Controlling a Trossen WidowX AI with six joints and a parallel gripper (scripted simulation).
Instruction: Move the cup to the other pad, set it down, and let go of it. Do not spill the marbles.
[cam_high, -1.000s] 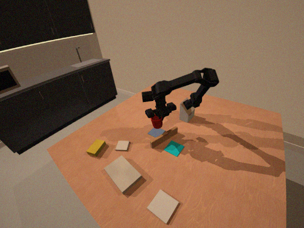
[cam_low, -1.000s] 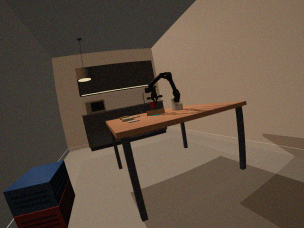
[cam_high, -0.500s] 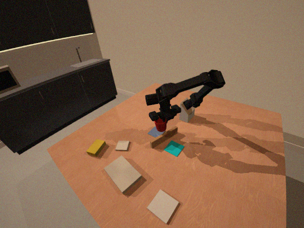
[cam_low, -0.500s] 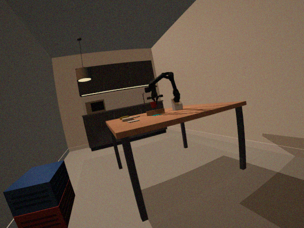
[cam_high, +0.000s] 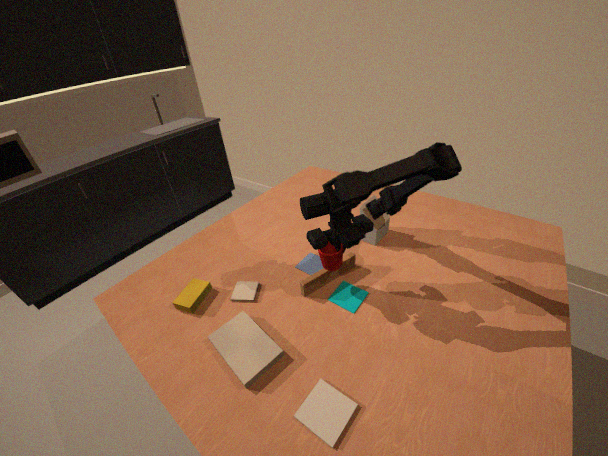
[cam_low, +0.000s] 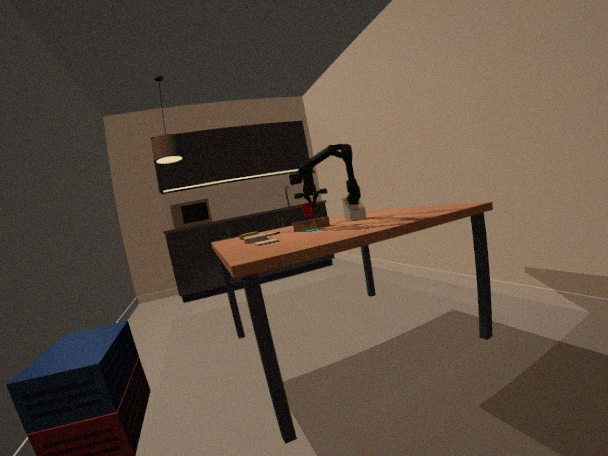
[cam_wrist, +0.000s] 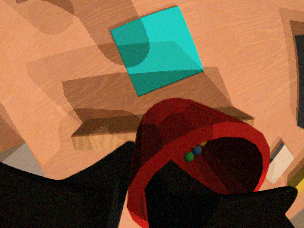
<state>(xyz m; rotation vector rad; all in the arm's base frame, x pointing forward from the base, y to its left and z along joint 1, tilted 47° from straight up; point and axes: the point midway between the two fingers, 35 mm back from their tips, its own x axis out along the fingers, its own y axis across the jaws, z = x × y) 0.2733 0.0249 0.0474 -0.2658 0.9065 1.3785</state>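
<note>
The teal pad lies 120 mm below my gripper tip, 60 mm to the left of it and 40 mm ahead of it. Also, from my gripper tip: red cup 30 mm ahead, 20 mm to the right; then blue-grey pad 120 mm to the right, 120 mm below; then low wooden bar 100 mm below, 30 mm to the right, 20 mm ahead.
</note>
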